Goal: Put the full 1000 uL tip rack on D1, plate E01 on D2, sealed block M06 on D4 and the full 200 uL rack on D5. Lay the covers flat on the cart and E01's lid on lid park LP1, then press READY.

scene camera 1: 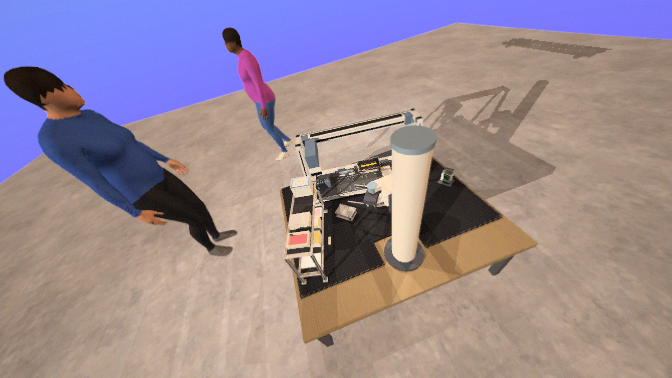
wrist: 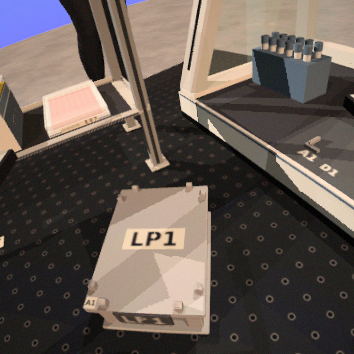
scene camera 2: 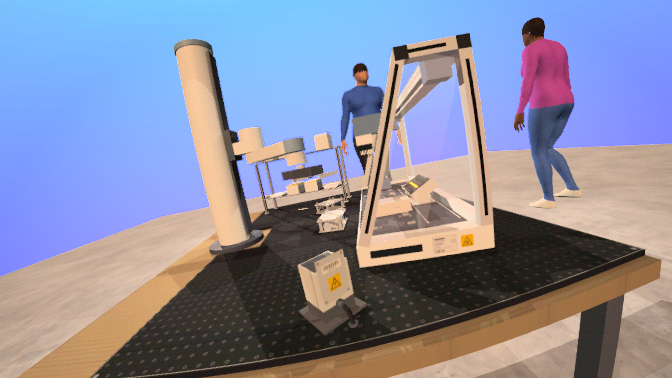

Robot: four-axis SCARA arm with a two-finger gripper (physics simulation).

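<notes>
My gripper [scene camera 1: 371, 199] [scene camera 2: 303, 179] [wrist: 170, 105] is open and empty, its fingertips at the side edges of the wrist view. It hangs above the bench between cart and deck. Lid park LP1 [scene camera 1: 346, 212] [wrist: 155, 265] is a grey stand with corner pegs and a bare labelled top. The cart [wrist: 131, 114] holds a pink plate marked E07 [wrist: 76, 106] on its lower shelf. Beside it, part of a tip rack [wrist: 11, 122] shows. Two yellow-banded racks [scene camera 2: 295, 189] [scene camera 2: 313, 185] also stand there. The D1 label [wrist: 328, 169] is on the deck. E01 and M06 cannot be read.
A blue-grey tube block [wrist: 290, 72] stands on the deck. The frame [scene camera 2: 477, 135] rises around the deck. A cart post [wrist: 142, 107] stands behind LP1. Another stand [scene camera 2: 332, 221] is on the mat. A small box [scene camera 1: 446, 176] [scene camera 2: 326, 282] stands apart. Two people stand beyond the bench.
</notes>
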